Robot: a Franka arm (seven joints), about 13 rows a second.
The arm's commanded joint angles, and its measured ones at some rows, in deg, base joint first. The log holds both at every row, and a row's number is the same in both.
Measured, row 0:
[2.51, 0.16, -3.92, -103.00, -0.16, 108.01, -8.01]
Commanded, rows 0 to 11:
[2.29, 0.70, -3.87, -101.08, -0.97, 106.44, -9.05]
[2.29, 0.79, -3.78, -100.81, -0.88, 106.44, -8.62]
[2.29, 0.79, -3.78, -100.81, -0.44, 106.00, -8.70]
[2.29, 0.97, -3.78, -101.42, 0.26, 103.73, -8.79]
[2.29, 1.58, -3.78, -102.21, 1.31, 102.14, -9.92]
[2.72, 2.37, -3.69, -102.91, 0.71, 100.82, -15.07]
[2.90, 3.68, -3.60, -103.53, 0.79, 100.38, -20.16]
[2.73, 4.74, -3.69, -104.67, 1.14, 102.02, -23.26]
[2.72, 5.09, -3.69, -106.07, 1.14, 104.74, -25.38]
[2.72, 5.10, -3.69, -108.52, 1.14, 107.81, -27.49]
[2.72, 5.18, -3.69, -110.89, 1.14, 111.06, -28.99]
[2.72, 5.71, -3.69, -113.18, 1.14, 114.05, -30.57]
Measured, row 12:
[2.69, 6.40, -3.55, -108.72, 0.22, 109.42, -26.77]
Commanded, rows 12 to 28:
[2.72, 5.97, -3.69, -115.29, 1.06, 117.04, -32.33]
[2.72, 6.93, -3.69, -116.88, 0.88, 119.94, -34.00]
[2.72, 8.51, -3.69, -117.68, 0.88, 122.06, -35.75]
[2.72, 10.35, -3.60, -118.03, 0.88, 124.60, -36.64]
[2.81, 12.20, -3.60, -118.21, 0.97, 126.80, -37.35]
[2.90, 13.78, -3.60, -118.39, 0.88, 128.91, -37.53]
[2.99, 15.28, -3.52, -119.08, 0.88, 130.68, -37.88]
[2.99, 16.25, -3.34, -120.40, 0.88, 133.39, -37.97]
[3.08, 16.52, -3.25, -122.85, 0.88, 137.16, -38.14]
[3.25, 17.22, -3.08, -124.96, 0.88, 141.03, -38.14]
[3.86, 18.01, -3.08, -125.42, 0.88, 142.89, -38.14]
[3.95, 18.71, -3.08, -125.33, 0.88, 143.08, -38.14]
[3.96, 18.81, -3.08, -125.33, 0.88, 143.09, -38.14]
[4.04, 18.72, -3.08, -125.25, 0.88, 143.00, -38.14]
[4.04, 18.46, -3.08, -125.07, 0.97, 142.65, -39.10]
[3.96, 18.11, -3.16, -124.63, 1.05, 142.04, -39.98]
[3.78, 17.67, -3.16, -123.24, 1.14, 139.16, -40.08]
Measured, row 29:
[3.79, 19.67, -2.91, -123.50, 0.16, 141.24, -37.70]
